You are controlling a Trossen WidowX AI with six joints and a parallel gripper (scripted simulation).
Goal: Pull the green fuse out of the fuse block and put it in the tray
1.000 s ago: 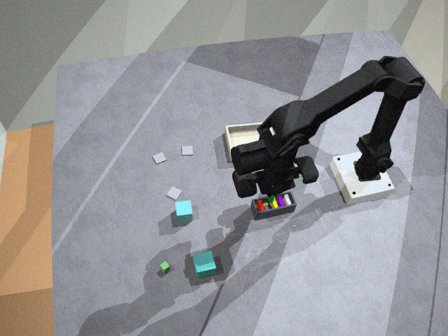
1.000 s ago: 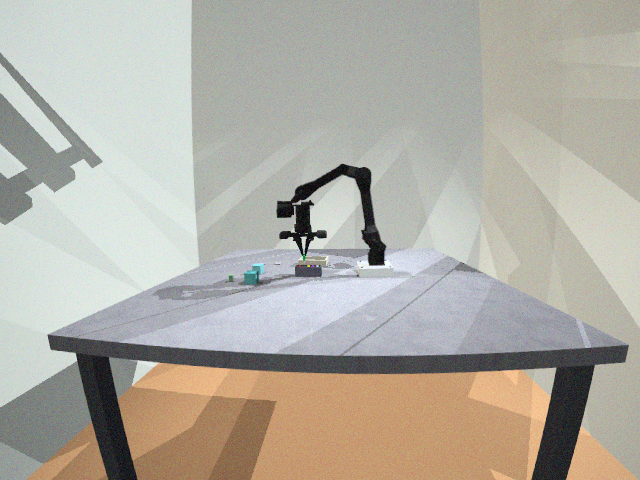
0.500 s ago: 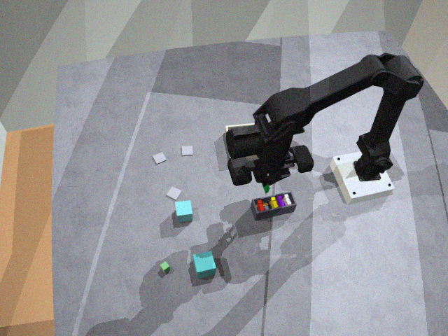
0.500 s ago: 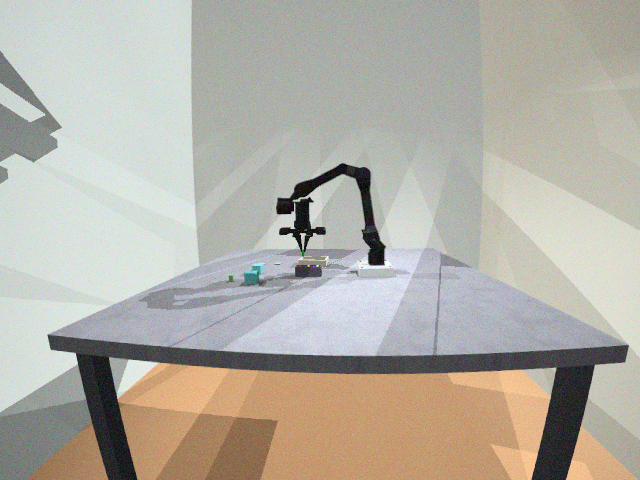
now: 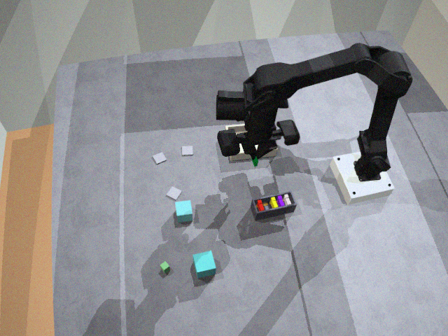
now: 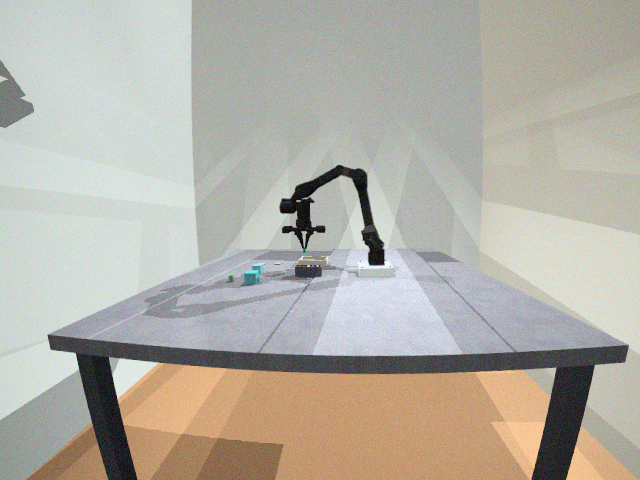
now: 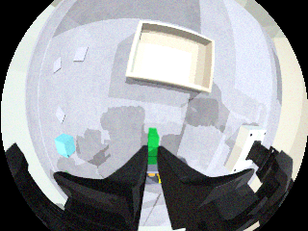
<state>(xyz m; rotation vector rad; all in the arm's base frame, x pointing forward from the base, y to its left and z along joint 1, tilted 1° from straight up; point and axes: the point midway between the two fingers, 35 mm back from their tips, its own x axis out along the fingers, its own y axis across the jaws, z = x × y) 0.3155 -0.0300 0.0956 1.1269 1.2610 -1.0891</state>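
Right now my gripper tip is 2 cm past the cream tray, 12 cm to the left of it and 9 cm above it. From my gripper tip the other things lie so: green fuse 1 cm below.
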